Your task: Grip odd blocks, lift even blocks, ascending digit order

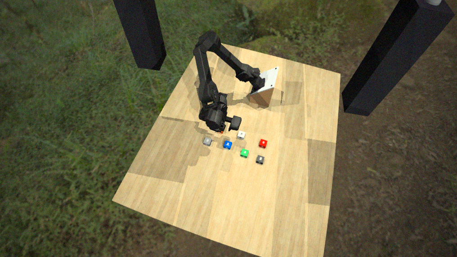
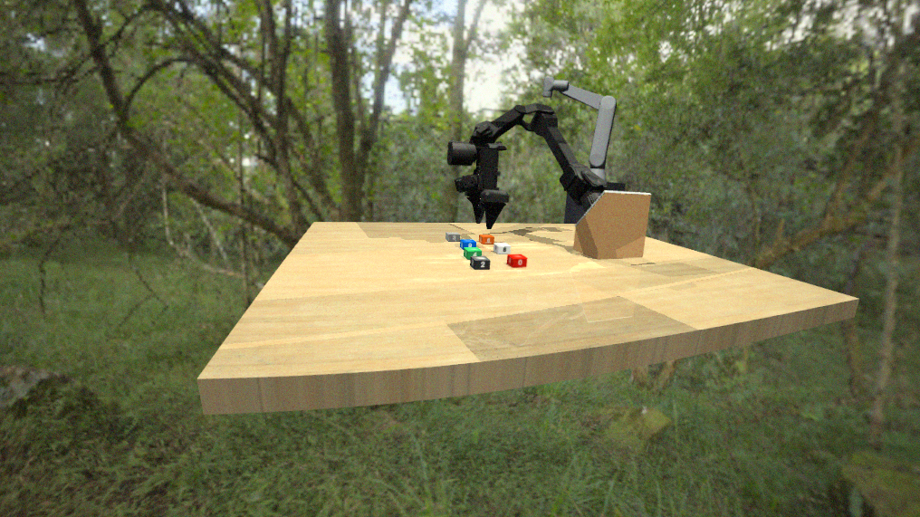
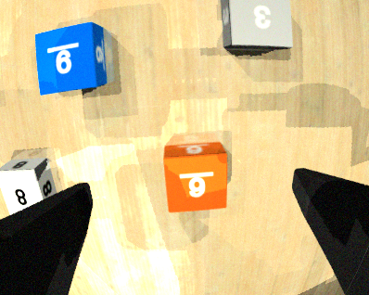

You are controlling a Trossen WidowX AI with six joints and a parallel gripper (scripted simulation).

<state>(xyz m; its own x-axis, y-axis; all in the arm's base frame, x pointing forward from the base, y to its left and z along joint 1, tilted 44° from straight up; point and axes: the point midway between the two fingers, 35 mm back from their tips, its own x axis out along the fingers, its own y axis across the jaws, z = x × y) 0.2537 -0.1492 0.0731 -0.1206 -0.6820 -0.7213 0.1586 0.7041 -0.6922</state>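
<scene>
Now: the orange block 40 mm below my gripper tip and 10 mm behind it. Also, from my gripper tip: blue block 70 mm ahead, 50 mm to the left, 40 mm below; white block 100 mm to the left, 40 mm below; grey block 70 mm ahead, 50 mm to the right, 40 mm below.
</scene>
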